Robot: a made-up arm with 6 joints.
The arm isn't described. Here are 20 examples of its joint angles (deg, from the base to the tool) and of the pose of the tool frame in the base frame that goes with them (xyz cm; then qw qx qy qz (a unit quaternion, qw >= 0)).
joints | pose
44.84 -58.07 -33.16 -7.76 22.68 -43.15 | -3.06 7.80 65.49 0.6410 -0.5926 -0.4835 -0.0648
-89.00 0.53 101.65 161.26 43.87 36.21 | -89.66 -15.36 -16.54 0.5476 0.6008 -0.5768 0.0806
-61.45 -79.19 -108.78 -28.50 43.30 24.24 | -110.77 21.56 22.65 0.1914 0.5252 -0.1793 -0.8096
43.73 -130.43 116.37 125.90 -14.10 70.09 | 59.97 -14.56 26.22 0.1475 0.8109 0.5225 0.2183
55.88 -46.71 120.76 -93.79 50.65 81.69 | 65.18 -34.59 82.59 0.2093 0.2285 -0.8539 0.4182
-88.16 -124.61 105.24 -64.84 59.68 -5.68 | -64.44 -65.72 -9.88 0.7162 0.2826 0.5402 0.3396
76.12 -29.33 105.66 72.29 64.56 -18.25 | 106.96 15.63 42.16 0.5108 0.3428 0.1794 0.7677
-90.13 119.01 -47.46 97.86 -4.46 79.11 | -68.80 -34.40 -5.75 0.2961 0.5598 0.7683 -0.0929
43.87 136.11 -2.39 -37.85 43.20 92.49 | 14.00 3.04 7.04 0.1917 0.6658 0.4069 -0.5953
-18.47 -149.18 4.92 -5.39 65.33 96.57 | -10.52 -28.05 17.78 0.1702 0.9435 -0.0799 -0.2730
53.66 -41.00 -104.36 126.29 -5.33 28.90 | 73.85 29.70 42.12 0.5017 -0.2080 0.7223 0.4282
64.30 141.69 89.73 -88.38 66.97 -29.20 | 45.71 13.60 -13.03 0.7285 0.1571 -0.5165 -0.4218
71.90 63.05 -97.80 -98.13 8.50 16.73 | 70.62 33.62 -38.57 0.2980 0.9102 0.0232 0.2867
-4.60 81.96 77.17 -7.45 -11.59 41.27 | 3.06 23.53 111.28 0.6270 -0.5516 -0.2952 0.4641
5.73 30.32 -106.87 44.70 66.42 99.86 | 59.07 7.99 53.94 0.5679 -0.4537 0.6559 0.2037
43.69 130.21 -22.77 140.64 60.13 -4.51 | 29.94 -4.69 48.00 0.6967 -0.5108 -0.3137 0.3941
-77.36 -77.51 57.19 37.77 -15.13 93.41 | -70.78 -48.17 22.39 0.3265 -0.4145 0.5270 -0.6662
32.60 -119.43 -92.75 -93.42 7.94 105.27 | -7.25 -23.38 97.00 0.6065 -0.1285 -0.2431 -0.7460
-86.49 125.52 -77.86 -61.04 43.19 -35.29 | -55.22 -64.99 30.27 0.2949 -0.0645 -0.7733 0.5576
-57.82 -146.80 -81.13 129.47 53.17 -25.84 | -70.41 -8.34 26.84 0.4739 -0.8533 0.1784 0.1240
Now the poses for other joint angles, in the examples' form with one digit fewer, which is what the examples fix.
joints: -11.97 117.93 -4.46 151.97 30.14 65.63
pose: -14.6 -29.2 38.2 0.416 0.070 -0.870 -0.255
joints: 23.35 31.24 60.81 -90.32 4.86 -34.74
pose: -6.1 19.4 65.7 0.469 0.672 -0.242 -0.520
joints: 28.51 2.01 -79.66 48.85 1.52 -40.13
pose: 29.3 30.3 30.2 0.065 0.690 0.590 0.415
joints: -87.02 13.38 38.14 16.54 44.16 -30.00
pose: -87.8 32.6 -15.1 0.146 -0.744 -0.443 -0.479
